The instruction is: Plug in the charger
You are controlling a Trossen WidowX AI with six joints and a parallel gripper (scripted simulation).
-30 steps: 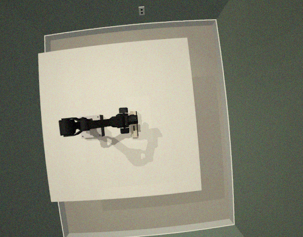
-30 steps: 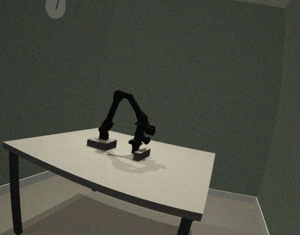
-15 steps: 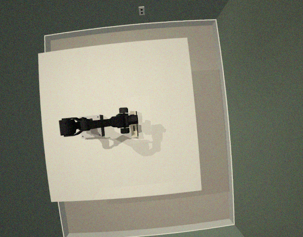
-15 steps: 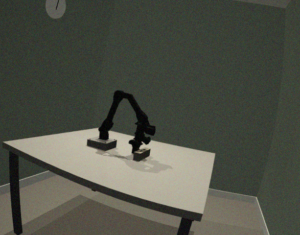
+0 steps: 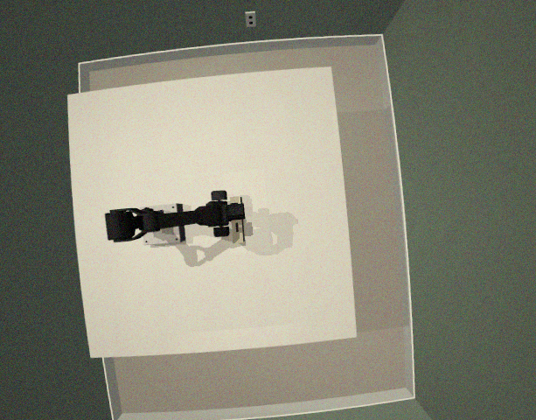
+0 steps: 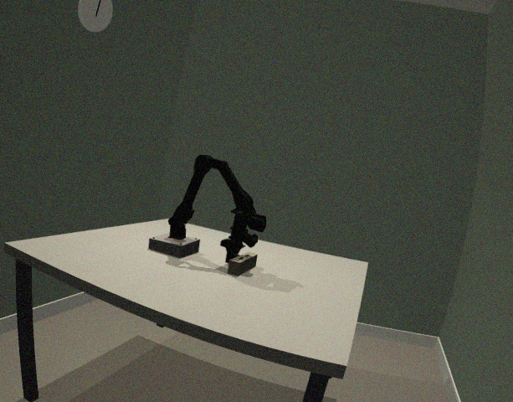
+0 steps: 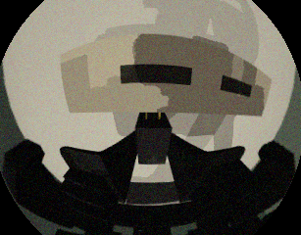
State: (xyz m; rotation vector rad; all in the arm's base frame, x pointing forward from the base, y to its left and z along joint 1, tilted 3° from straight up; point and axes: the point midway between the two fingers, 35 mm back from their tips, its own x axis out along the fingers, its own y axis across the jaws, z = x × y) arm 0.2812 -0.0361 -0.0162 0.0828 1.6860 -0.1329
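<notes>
Right now my gripper tip is 2 cm short of the charger and 1 cm below it.
</notes>
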